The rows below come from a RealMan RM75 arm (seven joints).
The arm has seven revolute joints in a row. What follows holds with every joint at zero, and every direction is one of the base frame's. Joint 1 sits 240.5 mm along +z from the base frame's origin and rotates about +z. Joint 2 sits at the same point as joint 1 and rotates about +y. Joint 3 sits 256 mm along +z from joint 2 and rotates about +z. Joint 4 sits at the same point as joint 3 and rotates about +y. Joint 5 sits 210 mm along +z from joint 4 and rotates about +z. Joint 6 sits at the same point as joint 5 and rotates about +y. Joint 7 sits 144 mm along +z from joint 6 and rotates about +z. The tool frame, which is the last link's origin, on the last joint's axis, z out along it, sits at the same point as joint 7; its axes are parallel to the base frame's.
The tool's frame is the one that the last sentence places.
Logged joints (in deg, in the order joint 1, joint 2, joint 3, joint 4, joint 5, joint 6, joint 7), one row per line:
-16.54 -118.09 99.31 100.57 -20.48 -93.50 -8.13
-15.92 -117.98 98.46 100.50 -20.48 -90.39 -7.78
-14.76 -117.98 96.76 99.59 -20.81 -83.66 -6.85
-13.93 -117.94 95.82 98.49 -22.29 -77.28 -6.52
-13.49 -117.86 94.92 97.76 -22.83 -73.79 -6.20
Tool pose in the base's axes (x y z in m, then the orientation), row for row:
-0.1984 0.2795 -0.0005 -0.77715 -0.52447 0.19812 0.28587
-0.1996 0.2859 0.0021 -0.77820 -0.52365 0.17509 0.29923
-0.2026 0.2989 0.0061 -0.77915 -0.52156 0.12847 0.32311
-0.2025 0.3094 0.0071 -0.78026 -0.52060 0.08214 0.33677
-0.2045 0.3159 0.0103 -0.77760 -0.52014 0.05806 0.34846
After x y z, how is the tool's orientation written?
As a quaternion, x y z w.
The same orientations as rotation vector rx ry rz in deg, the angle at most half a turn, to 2 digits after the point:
-119.04 -80.33 30.35
-118.40 -79.67 26.64
-117.16 -78.42 19.32
-116.54 -77.76 12.27
-115.49 -77.25 8.62

